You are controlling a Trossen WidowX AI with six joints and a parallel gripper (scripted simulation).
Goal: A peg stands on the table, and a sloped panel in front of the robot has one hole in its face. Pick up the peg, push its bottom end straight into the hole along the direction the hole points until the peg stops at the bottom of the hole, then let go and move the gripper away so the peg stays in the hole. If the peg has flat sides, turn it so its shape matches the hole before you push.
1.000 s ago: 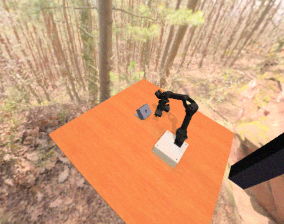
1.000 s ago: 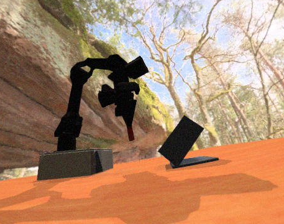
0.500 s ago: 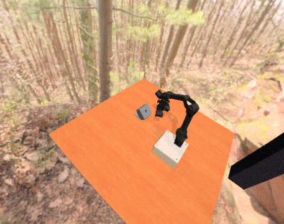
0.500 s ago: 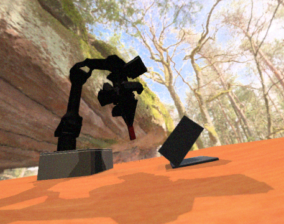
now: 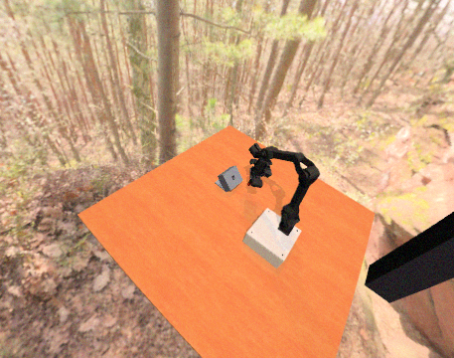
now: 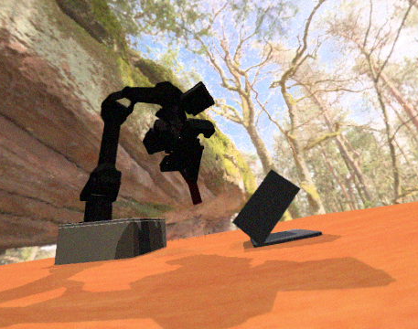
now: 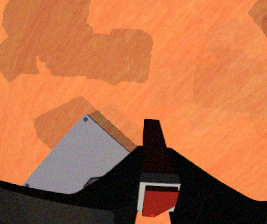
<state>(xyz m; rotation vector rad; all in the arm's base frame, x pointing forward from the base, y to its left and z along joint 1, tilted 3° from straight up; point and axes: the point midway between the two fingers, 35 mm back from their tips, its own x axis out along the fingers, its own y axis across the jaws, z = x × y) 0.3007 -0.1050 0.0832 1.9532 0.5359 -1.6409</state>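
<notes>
The sloped panel lies 13 cm ahead of my gripper tip, 1 cm to the left of it and 7 cm below it. Round my gripper tip: red square-sided peg: 2 cm above; then flat foot plate: 14 cm ahead, 1 cm to the left, 13 cm below.
</notes>
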